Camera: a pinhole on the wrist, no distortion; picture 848 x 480 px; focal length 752.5 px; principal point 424.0 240.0 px. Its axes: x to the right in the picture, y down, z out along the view. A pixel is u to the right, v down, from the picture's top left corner.
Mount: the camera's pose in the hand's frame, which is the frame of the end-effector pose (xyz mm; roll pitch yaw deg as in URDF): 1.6 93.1 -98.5 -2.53 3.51 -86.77
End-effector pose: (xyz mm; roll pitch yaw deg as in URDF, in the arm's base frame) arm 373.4 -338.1 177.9 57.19 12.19 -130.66
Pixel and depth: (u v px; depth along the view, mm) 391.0 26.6 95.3
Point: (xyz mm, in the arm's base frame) 414.9 -367.4 255.3
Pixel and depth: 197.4 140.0 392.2
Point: 237.3 -260.5 497.8
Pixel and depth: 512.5 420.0 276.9
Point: 212.1 -343.4 291.6
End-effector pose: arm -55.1 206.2 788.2 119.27 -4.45 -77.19
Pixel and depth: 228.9 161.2 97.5
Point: -112.0 206.5 884.8
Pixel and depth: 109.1 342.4 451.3
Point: -469.4 40.6 843.1
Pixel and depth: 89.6 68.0 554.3
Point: -626.7 193.3 807.7
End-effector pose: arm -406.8 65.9 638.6 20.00 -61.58 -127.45
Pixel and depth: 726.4 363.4 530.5
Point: -482.6 424.2 910.4
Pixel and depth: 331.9 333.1 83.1
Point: -322.8 13.9 661.2
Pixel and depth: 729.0 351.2 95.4
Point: -368.5 35.4 663.5
